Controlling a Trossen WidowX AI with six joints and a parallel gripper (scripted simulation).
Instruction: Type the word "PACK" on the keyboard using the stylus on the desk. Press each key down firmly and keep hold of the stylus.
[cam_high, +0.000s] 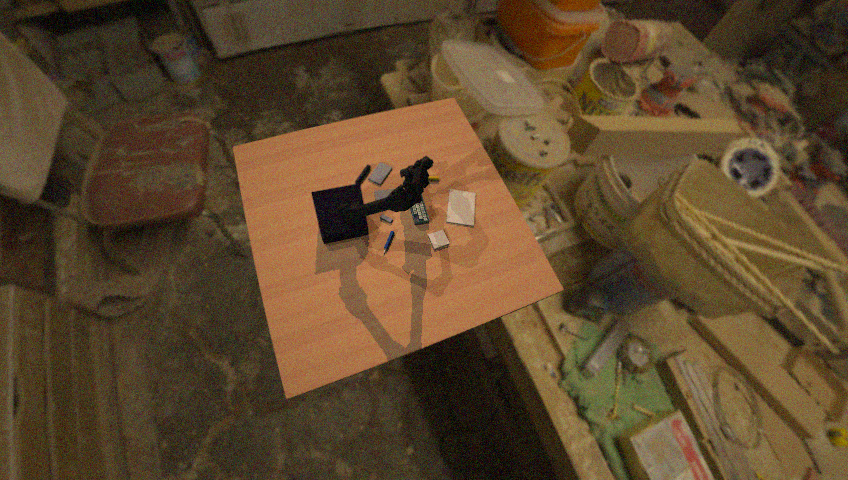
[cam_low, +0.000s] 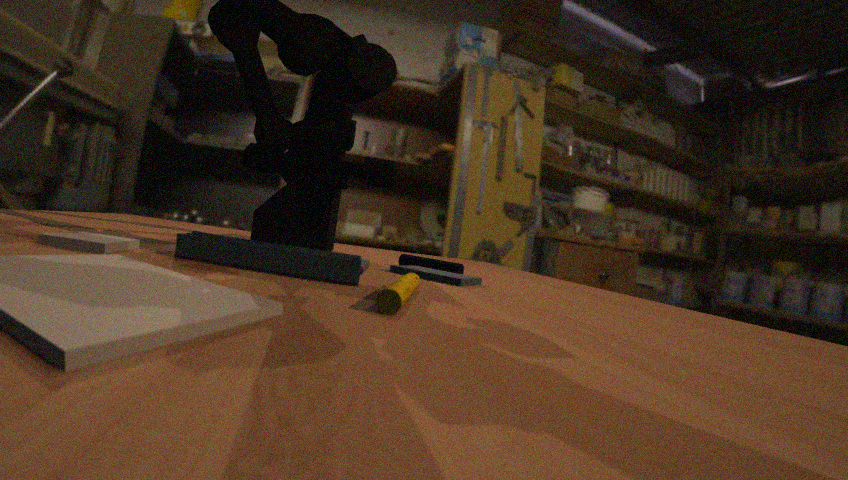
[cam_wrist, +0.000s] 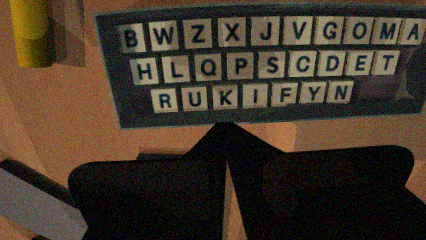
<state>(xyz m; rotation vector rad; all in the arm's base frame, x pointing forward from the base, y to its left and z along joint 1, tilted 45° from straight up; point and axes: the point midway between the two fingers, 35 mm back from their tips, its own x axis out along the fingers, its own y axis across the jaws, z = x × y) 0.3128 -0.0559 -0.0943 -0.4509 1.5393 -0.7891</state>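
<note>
The blue stylus is 200 mm to the right of my gripper tip, 200 mm behind it and 30 mm below it. Also, from my gripper tip: key: 140 mm to the right, 30 mm below, 30 mm ahead; then yellow cylinder: 130 mm ahead, 90 mm to the left, 30 mm below; then grey slab: 200 mm to the left, 80 mm behind, 40 mm below.
</note>
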